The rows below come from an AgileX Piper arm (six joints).
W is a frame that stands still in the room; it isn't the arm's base.
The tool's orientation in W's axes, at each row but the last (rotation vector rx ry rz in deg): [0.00 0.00 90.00]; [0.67 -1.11 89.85]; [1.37 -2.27 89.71]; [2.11 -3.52 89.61]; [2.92 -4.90 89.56]
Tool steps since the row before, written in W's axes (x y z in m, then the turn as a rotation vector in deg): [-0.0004 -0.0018 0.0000 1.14 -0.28 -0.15]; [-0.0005 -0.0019 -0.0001 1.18 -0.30 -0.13]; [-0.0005 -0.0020 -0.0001 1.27 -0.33 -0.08]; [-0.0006 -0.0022 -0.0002 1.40 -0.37 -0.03]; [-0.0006 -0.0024 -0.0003 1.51 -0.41 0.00]
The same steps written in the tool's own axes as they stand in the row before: [-0.0018 0.0004 0.0000 -0.28 -1.14 -0.15]; [-0.0019 0.0005 -0.0001 -0.30 -1.18 -0.13]; [-0.0020 0.0005 0.0000 -0.33 -1.27 -0.08]; [-0.0022 0.0006 -0.0001 -0.36 -1.40 -0.03]; [-0.0024 0.0006 -0.0001 -0.40 -1.51 0.00]
